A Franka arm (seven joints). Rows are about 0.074 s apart.
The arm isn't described. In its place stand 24 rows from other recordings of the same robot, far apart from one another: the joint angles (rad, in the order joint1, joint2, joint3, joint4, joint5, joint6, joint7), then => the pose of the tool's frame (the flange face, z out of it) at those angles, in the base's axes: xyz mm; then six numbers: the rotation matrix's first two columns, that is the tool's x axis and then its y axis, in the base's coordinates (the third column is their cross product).
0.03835, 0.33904, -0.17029, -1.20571, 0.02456, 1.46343, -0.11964 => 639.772 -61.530 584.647 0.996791 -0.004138 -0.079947 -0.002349 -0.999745 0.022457
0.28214, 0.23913, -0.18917, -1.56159, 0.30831, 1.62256, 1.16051 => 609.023 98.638 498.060 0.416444 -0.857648 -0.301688 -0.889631 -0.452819 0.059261
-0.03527, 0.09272, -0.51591, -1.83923, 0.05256, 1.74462, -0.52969 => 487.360 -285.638 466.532 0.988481 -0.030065 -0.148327 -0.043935 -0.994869 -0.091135
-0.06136, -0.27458, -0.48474, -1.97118, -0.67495, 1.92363, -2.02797 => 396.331 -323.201 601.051 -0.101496 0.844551 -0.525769 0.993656 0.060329 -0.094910
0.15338, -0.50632, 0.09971, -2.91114, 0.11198, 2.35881, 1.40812 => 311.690 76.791 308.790 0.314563 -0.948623 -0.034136 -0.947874 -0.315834 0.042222
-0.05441, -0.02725, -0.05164, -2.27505, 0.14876, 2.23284, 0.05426 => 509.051 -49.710 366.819 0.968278 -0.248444 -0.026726 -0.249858 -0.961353 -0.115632
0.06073, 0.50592, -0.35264, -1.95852, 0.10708, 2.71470, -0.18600 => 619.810 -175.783 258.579 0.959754 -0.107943 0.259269 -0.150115 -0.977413 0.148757
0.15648, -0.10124, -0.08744, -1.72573, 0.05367, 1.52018, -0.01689 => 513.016 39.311 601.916 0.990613 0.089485 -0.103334 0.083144 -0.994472 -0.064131
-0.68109, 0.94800, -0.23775, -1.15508, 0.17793, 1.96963, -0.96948 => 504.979 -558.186 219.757 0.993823 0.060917 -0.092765 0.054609 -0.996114 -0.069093
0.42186, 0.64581, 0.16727, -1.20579, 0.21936, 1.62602, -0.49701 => 594.570 388.441 393.653 0.508767 0.859673 -0.046030 0.789458 -0.487203 -0.373348
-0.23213, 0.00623, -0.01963, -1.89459, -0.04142, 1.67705, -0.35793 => 518.657 -137.539 478.306 0.968117 0.116632 -0.221690 0.110256 -0.993059 -0.040967
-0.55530, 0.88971, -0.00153, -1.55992, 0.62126, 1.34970, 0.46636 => 520.532 -239.173 112.530 0.063474 -0.337056 -0.939343 -0.939017 -0.338917 0.058158
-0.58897, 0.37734, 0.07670, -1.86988, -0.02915, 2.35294, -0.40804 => 558.715 -318.324 323.848 0.990956 -0.089217 0.100234 -0.093354 -0.994932 0.037358
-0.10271, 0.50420, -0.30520, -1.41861, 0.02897, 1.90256, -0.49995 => 655.671 -239.935 418.714 0.991760 0.115265 -0.055911 0.120600 -0.987246 0.103931
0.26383, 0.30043, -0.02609, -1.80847, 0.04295, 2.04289, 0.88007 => 606.720 150.525 371.983 0.786346 -0.614403 -0.064569 -0.613714 -0.788865 0.032352
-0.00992, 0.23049, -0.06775, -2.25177, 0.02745, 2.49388, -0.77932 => 540.570 -42.338 263.136 0.776417 0.630145 0.009695 0.630099 -0.776477 0.007663
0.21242, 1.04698, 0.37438, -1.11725, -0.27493, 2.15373, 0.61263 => 695.465 336.861 194.773 0.998027 -0.062225 -0.008397 -0.062754 -0.992982 -0.100242
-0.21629, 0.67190, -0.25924, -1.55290, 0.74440, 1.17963, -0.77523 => 570.754 -169.723 255.052 0.903882 0.321425 -0.282282 -0.094702 -0.493148 -0.864775
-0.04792, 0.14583, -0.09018, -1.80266, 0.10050, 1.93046, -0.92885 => 596.547 -73.637 460.737 0.728131 0.683377 0.053121 0.685423 -0.725416 -0.062975
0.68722, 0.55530, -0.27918, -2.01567, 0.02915, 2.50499, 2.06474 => 548.014 238.231 178.982 -0.073794 -0.988099 0.134964 -0.997201 0.071481 -0.021907
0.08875, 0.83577, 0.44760, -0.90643, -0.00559, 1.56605, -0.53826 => 698.480 265.427 412.828 0.581490 0.811263 0.061005 0.778475 -0.533070 -0.331381
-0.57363, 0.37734, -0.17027, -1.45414, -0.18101, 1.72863, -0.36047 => 486.677 -448.394 467.150 0.922880 -0.341366 -0.178218 -0.309492 -0.932886 0.184222
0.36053, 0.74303, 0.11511, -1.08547, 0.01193, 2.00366, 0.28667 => 698.694 328.265 404.176 0.980173 0.135963 0.144137 0.155653 -0.978475 -0.135493
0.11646, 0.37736, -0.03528, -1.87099, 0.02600, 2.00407, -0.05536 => 601.356 51.501 294.940 0.962848 0.122174 -0.240827 0.120775 -0.992466 -0.020621
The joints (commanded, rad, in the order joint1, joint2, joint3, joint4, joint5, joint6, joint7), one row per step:
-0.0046, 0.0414, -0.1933, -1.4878, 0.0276, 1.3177, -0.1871
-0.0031, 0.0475, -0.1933, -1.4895, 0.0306, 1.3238, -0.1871
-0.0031, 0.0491, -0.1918, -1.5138, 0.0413, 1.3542, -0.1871
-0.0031, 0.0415, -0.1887, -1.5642, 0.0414, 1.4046, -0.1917
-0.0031, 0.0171, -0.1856, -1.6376, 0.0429, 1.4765, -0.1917
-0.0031, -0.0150, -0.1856, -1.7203, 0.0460, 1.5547, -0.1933
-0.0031, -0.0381, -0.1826, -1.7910, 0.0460, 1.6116, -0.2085
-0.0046, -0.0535, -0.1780, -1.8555, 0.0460, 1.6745, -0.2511
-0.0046, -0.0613, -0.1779, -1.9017, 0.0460, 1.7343, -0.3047
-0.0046, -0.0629, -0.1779, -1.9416, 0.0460, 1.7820, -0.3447
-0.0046, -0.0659, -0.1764, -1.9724, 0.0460, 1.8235, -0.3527
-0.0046, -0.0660, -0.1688, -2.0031, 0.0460, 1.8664, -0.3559
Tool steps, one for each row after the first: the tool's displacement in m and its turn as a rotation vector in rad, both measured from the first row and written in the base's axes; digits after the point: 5 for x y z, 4 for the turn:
0.00266, 0.00101, -0.00360, 0.0021, 0.0012, 0.0015
0.00639, 0.00237, -0.01332, 0.0115, -0.0053, 0.0022
0.00845, 0.00296, -0.02866, 0.0126, -0.0131, 0.0077
0.00670, 0.00363, -0.04413, 0.0141, -0.0363, 0.0079
0.00187, 0.00318, -0.05959, 0.0176, -0.0645, 0.0058
-0.00310, 0.00474, -0.07607, 0.0221, -0.0750, 0.0212
-0.00603, 0.00637, -0.09341, 0.0282, -0.0915, 0.0637
-0.00665, 0.00617, -0.10645, 0.0322, -0.1159, 0.1143
-0.00726, 0.00616, -0.12064, 0.0353, -0.1274, 0.1519
-0.00773, 0.00690, -0.13026, 0.0327, -0.1410, 0.1598
-0.00737, 0.01089, -0.14114, 0.0293, -0.1528, 0.1690

